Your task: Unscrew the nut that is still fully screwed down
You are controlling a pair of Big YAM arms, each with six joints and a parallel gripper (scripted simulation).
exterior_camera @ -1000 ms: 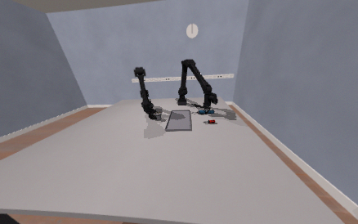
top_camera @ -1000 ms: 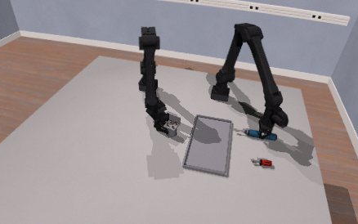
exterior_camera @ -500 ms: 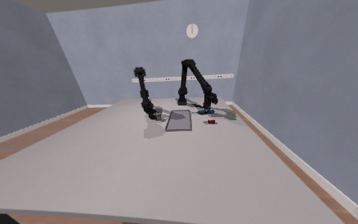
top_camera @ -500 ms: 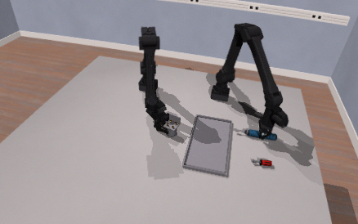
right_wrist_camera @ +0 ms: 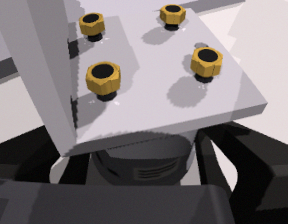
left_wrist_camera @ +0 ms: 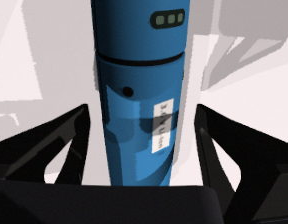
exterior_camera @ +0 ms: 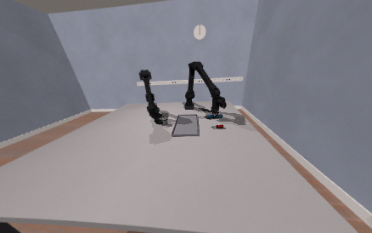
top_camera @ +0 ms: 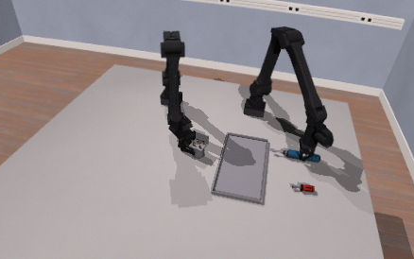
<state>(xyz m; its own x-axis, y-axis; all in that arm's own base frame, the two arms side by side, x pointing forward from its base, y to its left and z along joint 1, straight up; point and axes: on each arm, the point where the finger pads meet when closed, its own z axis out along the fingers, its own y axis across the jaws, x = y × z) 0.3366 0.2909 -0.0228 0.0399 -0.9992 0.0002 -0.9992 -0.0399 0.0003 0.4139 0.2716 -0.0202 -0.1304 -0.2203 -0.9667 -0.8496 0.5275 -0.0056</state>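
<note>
The nut is 1 cm ahead of my right hand, 2 cm to the right of it and 5 cm above it. Also, from my right hand: flat grey tray: 3 cm ahead, 22 cm to the left, 2 cm below; then grey bracket: 5 cm above; then grey tip: 8 cm behind, 39 cm to the left.
</note>
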